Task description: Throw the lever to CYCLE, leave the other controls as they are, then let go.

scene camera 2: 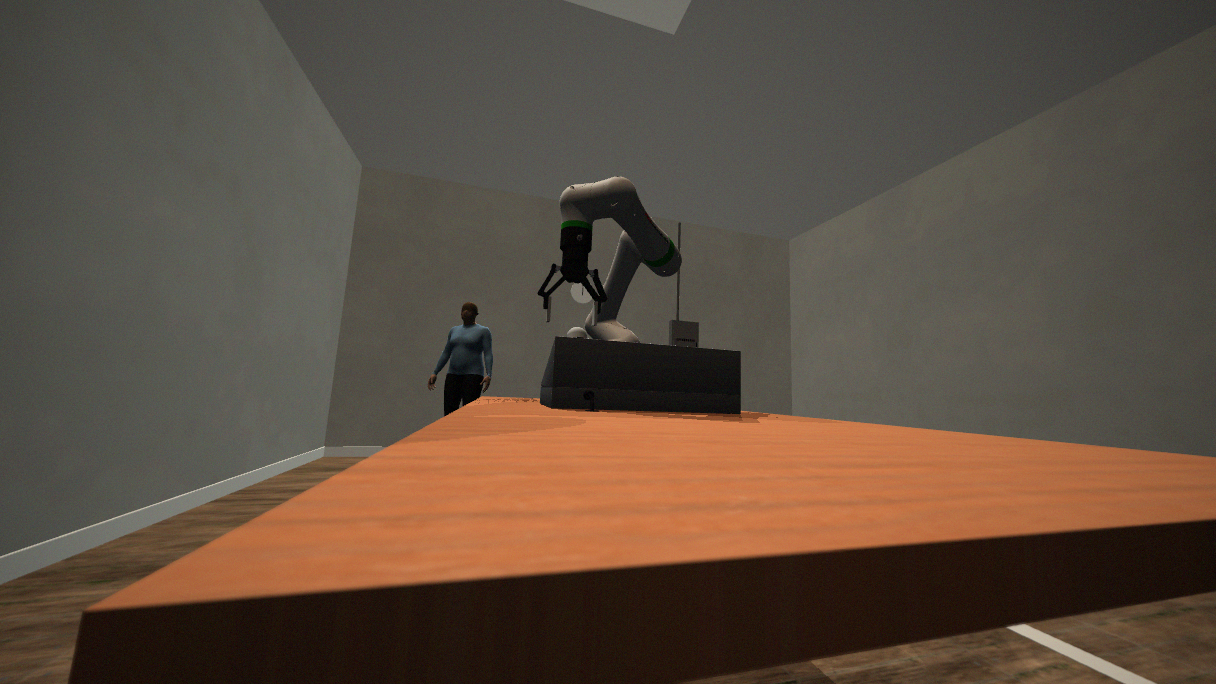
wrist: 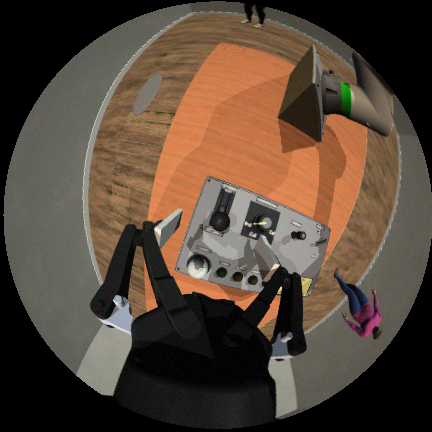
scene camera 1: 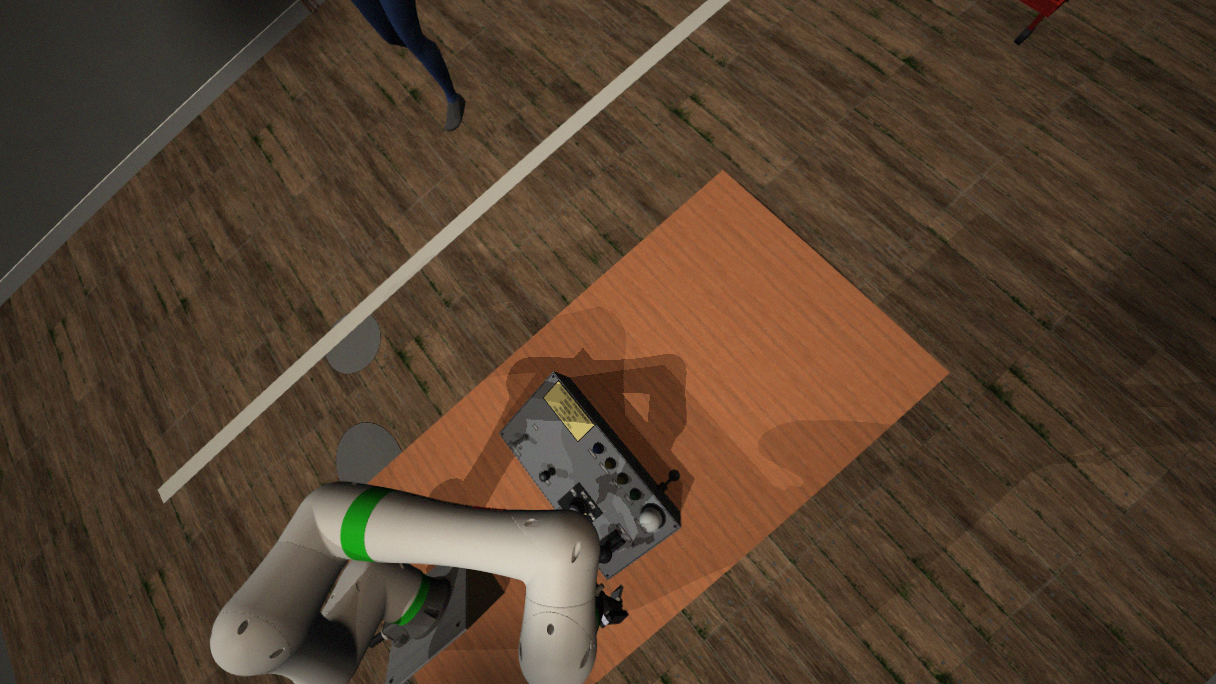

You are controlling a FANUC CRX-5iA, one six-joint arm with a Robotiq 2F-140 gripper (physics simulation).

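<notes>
The grey control box stands on the table. Its black ball-ended lever lies with the ball at the end of its slot nearer the button row, in the wrist view; the small labels at the slot's ends are unreadable. My gripper is open, its fingers spread wide above the box, one either side of the lever and apart from it. In scene camera 1 the arm hides most of the gripper.
The panel also bears a rotary dial, a white dome, a small toggle, several round buttons and a yellow label. A black knob sticks out from the box's side. People stand beyond the table.
</notes>
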